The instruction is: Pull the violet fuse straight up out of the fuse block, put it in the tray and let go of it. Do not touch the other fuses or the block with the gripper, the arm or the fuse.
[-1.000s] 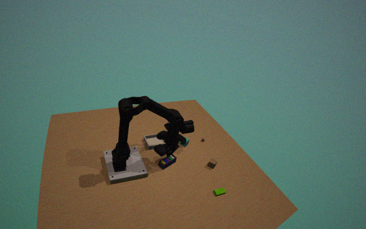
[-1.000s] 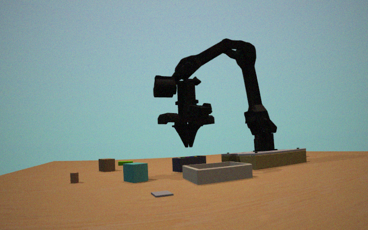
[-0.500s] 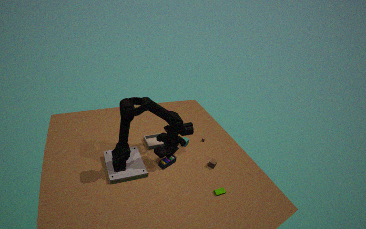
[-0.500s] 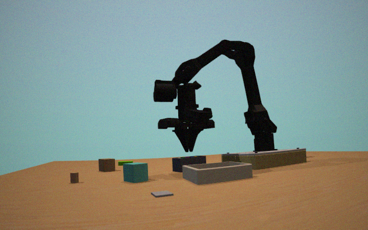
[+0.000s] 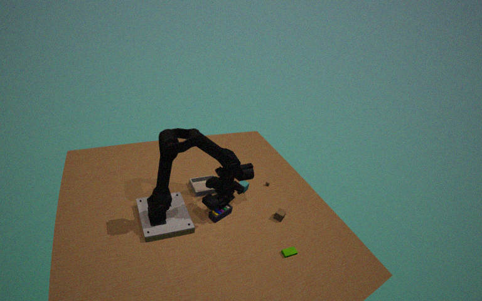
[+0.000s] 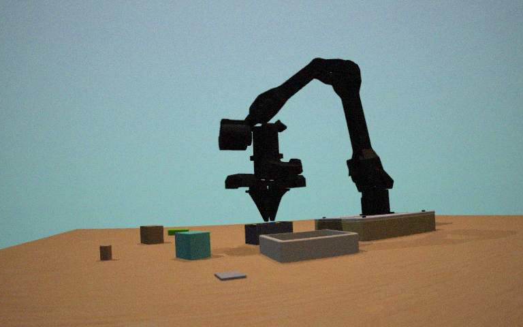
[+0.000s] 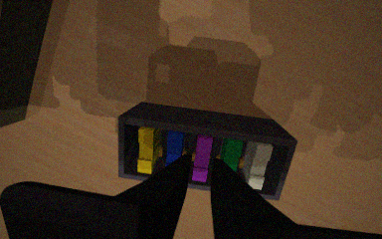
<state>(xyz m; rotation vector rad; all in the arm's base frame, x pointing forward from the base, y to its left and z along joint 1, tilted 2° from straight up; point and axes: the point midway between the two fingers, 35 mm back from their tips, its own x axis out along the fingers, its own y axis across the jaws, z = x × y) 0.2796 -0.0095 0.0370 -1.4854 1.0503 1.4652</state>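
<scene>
Now: the violet fuse 20 mm below my gripper tip. Round my gripper tip: brown cube (250 mm ahead, 100 mm to the right, 20 mm below); then teal cube (180 mm ahead, 130 mm to the left, 20 mm below); then tray (190 mm to the left, 40 mm below).
</scene>
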